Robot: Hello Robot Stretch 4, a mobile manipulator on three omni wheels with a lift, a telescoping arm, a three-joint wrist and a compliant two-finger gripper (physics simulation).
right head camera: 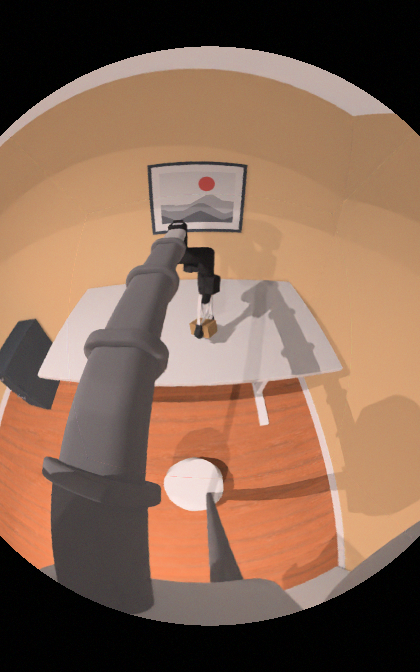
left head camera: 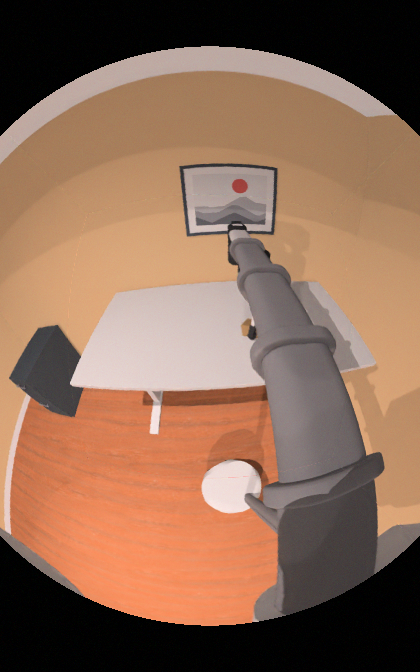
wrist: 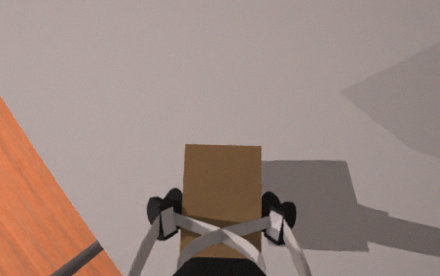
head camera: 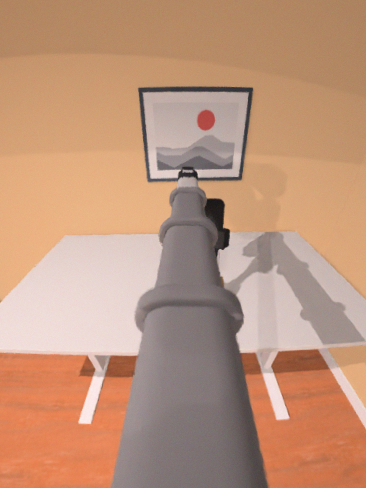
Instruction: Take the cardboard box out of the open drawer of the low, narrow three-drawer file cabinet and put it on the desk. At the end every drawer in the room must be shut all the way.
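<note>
The cardboard box (left head camera: 245, 328) (right head camera: 209, 328) (wrist: 222, 180) is brown and held between the two black fingertips. My gripper (right head camera: 204, 325) (wrist: 222, 206) is shut on it and points down. The white desk (head camera: 100, 290) (left head camera: 175, 340) (right head camera: 240, 360) (wrist: 125, 75) lies below the box. In the wrist view the box's shadow falls to its right on the desk top, set off from the box, which looks raised above the surface. In the head view the arm hides nearly all of the box. The open drawer of the low file cabinet does not show.
A dark grey cabinet (left head camera: 47, 370) (right head camera: 25, 365) stands left of the desk; its drawer fronts are hardly visible. A round white seat (left head camera: 231, 486) (right head camera: 193, 484) stands in front of the desk. A framed picture (head camera: 145, 135) (left head camera: 183, 200) (right head camera: 151, 200) hangs on the wall behind.
</note>
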